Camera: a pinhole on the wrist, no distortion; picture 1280 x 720 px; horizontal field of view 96.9 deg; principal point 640.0 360.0 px. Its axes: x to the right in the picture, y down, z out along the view. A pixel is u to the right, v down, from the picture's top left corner.
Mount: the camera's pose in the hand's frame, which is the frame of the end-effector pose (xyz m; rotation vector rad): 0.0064 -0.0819 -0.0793 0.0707 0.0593 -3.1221
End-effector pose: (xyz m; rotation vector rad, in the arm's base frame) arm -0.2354 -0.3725 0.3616 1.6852 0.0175 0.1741
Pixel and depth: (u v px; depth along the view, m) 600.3 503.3 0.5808
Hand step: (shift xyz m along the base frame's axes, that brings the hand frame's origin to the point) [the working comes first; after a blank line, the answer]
In the camera's frame: -0.0407 0.1467 0.5808

0.1082 -0.4564 -0.3000
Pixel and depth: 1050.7 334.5 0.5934
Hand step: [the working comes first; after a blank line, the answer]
In the camera's frame: 0.4297 -0.0267 0.5934

-0.3749 -0.5281 -0.1865
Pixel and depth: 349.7 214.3 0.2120
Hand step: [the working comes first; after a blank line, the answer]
In the camera's frame: -0.1085 -0.0545 0.2120

0.1234 -0.1214 -0.0380
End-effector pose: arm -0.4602 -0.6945 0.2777 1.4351 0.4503 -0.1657
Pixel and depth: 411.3 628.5 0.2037
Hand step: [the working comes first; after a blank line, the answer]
In the camera's frame: -0.0821 0.0964 0.2037

0.0289 -0.1347 -0.1926
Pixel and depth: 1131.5 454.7 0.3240
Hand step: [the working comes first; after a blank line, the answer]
In the camera's frame: 0.2807 0.0541 0.3240

-0.2721 -0.2908 -0.0110
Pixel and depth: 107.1 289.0 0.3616
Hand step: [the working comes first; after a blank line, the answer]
In the camera's frame: -0.3397 -0.0453 0.3616

0.3402 -0.2470 -0.1501
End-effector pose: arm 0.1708 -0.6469 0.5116 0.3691 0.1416 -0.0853
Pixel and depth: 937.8 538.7 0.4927
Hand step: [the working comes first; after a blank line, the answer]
In the camera's frame: 0.2587 0.1552 0.4927

-0.2475 -0.3706 0.3141
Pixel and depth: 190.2 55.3 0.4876
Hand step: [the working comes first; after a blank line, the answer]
In the camera's frame: -0.3867 -0.2619 0.4876

0.4322 -0.0238 0.4046
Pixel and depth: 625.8 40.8 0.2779
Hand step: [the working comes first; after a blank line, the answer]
In the camera's frame: -0.0070 -0.1564 0.2779

0.0298 -0.0152 0.2114
